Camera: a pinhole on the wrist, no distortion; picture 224 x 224 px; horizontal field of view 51.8 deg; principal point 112.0 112.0 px. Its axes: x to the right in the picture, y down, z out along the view. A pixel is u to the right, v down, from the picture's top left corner.
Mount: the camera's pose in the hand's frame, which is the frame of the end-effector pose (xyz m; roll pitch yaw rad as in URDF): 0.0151 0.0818 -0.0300 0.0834 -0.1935 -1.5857
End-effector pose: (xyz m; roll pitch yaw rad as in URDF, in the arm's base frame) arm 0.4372 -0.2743 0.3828 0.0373 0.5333 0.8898
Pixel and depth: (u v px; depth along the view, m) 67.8 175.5 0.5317
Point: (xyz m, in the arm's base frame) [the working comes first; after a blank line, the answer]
In the camera's frame: -0.1019 0.1464 0.5317

0.4529 0.1680 0.7461
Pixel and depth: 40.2 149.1 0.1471
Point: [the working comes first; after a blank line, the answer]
In the camera's frame: -0.0458 0.0237 0.1471

0.3708 -0.1163 0.4659
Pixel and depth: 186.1 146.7 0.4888
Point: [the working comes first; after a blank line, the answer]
In the camera's frame: 0.1570 0.0735 0.4888

0.6146 -0.0490 0.7764
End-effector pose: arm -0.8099 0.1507 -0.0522 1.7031 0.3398 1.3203
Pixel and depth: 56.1 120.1 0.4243
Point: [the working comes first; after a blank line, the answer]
In the camera's frame: -0.1028 0.0149 0.4243

-0.4072 0.1186 0.1504
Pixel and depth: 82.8 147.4 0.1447
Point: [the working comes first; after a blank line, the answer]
In the camera's frame: -0.0183 0.0222 0.1447

-0.6728 0.1794 0.0449
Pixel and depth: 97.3 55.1 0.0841
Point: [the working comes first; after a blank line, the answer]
In the camera's frame: -0.0054 -0.0207 0.0841

-0.7441 0.1549 0.0422
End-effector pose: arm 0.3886 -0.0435 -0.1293 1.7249 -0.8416 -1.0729
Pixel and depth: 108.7 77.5 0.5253
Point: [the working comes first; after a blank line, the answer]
In the camera's frame: -0.0075 -0.0786 0.5253

-0.1247 -0.1449 -0.1312
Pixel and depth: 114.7 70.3 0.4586
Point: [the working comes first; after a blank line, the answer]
In the camera's frame: 0.0054 -0.0829 0.4586

-0.0607 -0.1240 -0.1409
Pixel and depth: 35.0 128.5 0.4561
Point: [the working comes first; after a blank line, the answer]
In the camera's frame: -0.1523 0.0326 0.4561

-0.0794 -0.0909 0.0508
